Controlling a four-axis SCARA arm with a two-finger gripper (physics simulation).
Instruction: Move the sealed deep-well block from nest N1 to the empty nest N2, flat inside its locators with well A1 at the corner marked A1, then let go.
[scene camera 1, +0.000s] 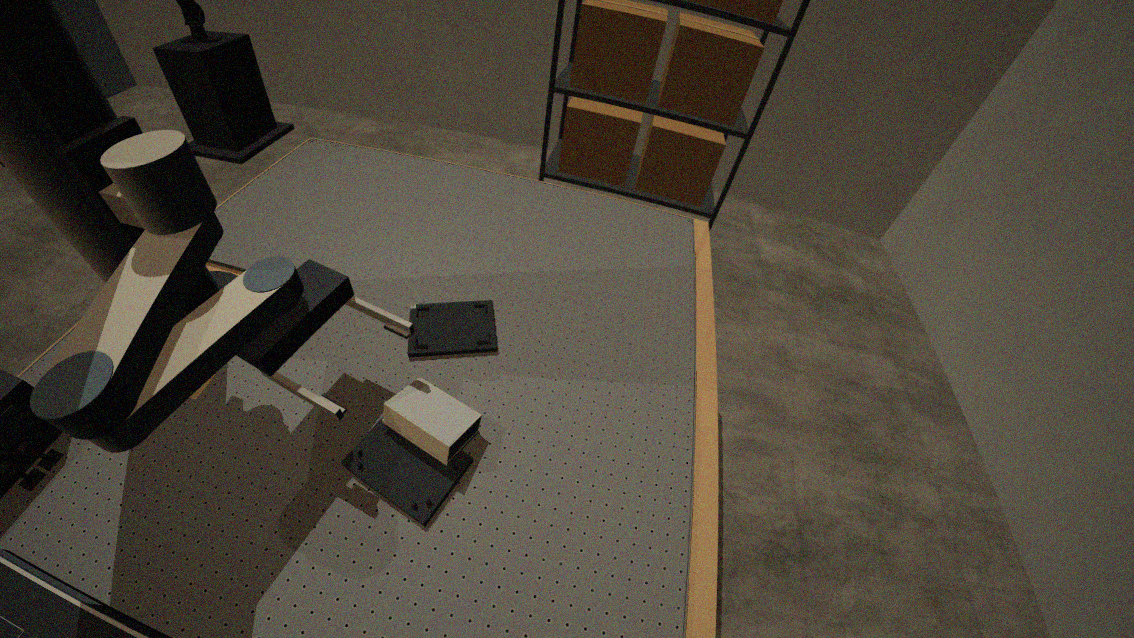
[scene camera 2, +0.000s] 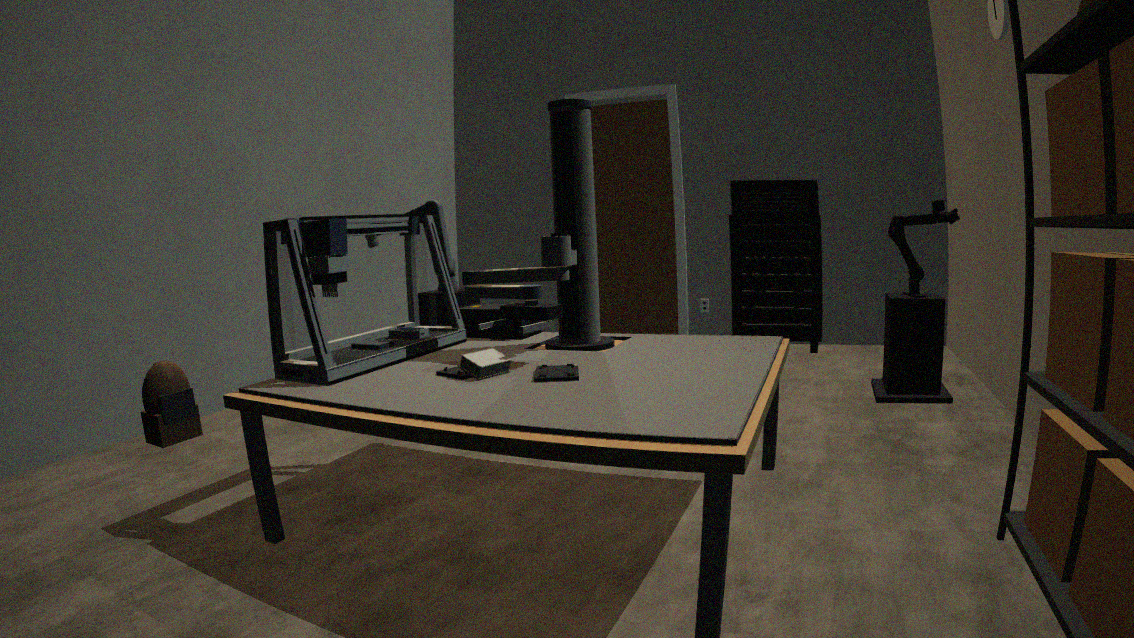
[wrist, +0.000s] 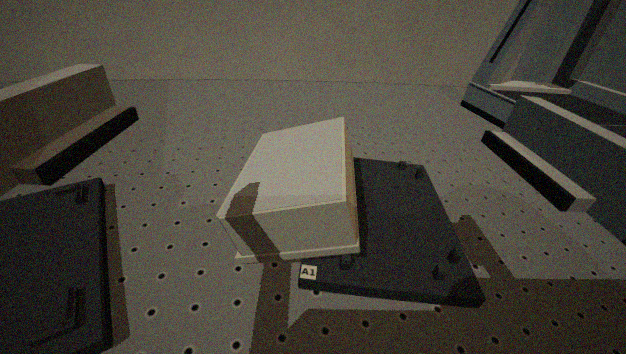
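Pixels of known places: gripper, fingertip midpoint: (scene camera 1: 378, 369) (scene camera 2: 499, 329) (wrist: 317, 103); arm's base at its link origin: (scene camera 2: 580, 346).
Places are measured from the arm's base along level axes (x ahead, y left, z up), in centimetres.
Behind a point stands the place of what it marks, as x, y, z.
The pale sealed block (scene camera 1: 434, 416) @[57.8, -6.8, 6.9] (scene camera 2: 485, 363) @[61.1, -3.9, 5.7] (wrist: 295, 170) @[54.9, -5.6, 6.8] lies askew and tilted, partly on a dark nest (scene camera 1: 404, 476) @[55.9, -15.6, 2.5] (wrist: 400, 225) @[52.7, -13.9, 2.5] and partly past its edge. In the wrist view, this nest's A1 label (wrist: 308, 272) @[49.5, -5.8, 2.5] shows at its near left corner, and its right part with small locators is uncovered. Another dark nest (scene camera 1: 453, 327) @[52.5, 13.5, 2.5] (scene camera 2: 556, 372) @[53.8, 14.6, 2.5] (wrist: 50, 250) @[53.2, 11.1, 2.5] stands apart and empty. I cannot read which nest is N1 or N2. My gripper (scene camera 1: 376, 371) @[49.2, -5.4, 13.7] (wrist: 317, 103) @[49.2, -5.4, 13.7] is wide open and empty, above the table and back from the block. The block's well A1 cannot be made out.
A framed machine (scene camera 2: 317, 368) @[85.0, -49.1, 6.3] stands at the table's left side in scene camera 2. The arm's column (scene camera 2: 574, 238) @[10.2, 3.8, 39.0] rises at the back of the perforated table top (scene camera 1: 555, 476) @[77.7, -8.7, 1.3]. A shelf rack (scene camera 1: 549, 130) with brown boxes stands beyond the table edge.
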